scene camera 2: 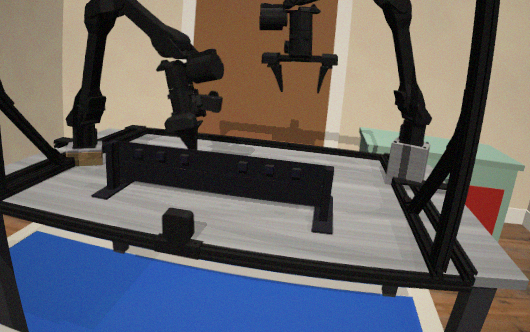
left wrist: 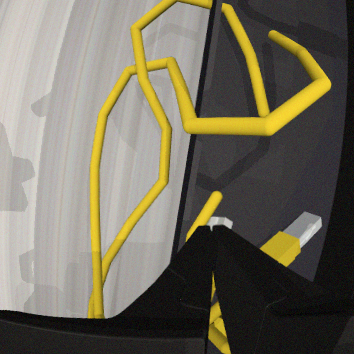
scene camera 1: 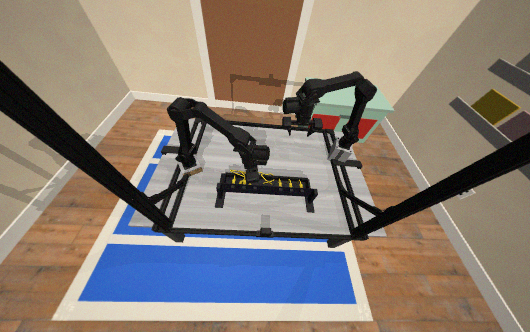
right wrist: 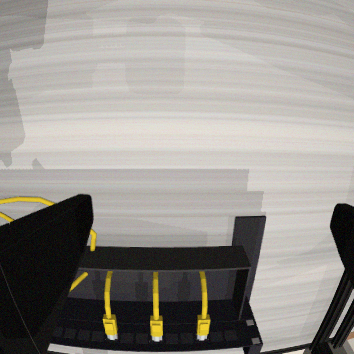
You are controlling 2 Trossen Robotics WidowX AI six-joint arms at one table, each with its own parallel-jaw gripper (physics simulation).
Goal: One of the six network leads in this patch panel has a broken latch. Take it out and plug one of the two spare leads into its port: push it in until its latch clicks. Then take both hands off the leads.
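Frame: origin at the left arm's base, x ahead, y left, z up, level; centimetres.
Where they show: left gripper, fingertip midpoint: (left wrist: 209,236); right gripper, fingertip midpoint: (scene camera 2: 299,92) (scene camera 1: 298,135) (right wrist: 219,212); left arm's base, origin of the base link: (scene camera 2: 84,145) (scene camera 1: 188,163); right arm's base, origin of the base link: (scene camera 2: 411,142) (scene camera 1: 344,144).
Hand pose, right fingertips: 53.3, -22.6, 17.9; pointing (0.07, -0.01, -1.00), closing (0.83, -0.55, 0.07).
Each offset is from my right fingertips to the top centre of the thing, as dx, dy, dz. "spot": to the spot under its first point. Level surfaces: height alone.
The black patch panel @(-24.0, -10.9, -11.4) (scene camera 1: 265,189) (scene camera 2: 220,175) (right wrist: 165,257) stands on the table. Three yellow leads sit in its right part; the middle one @(spot: -13.7, -16.4, -12.9) (right wrist: 156,326) shows in the right wrist view. More yellow leads cross at its left part. My left gripper (scene camera 1: 251,179) (scene camera 2: 190,147) (left wrist: 209,236) is shut at the panel's left half, its fingertips together with no lead seen between them. A clear plug tip @(spot: -27.7, -2.8, -18.8) (left wrist: 222,222) shows just beyond the fingertips, its body hidden. A yellow plug @(spot: -29.8, -5.0, -17.8) (left wrist: 282,247) with a clear tip lies slanted beside them. My right gripper (scene camera 1: 301,133) (scene camera 2: 300,92) (right wrist: 219,212) is open and empty, high behind the panel.
Looped yellow cables @(spot: -22.4, +2.5, -21.7) (left wrist: 95,165) hang over the panel's rear edge and the grey table @(dz -22.3) (scene camera 1: 200,215). A black block (scene camera 2: 178,223) stands on the frame's front bar. A green cabinet (scene camera 1: 375,102) stands behind the right arm.
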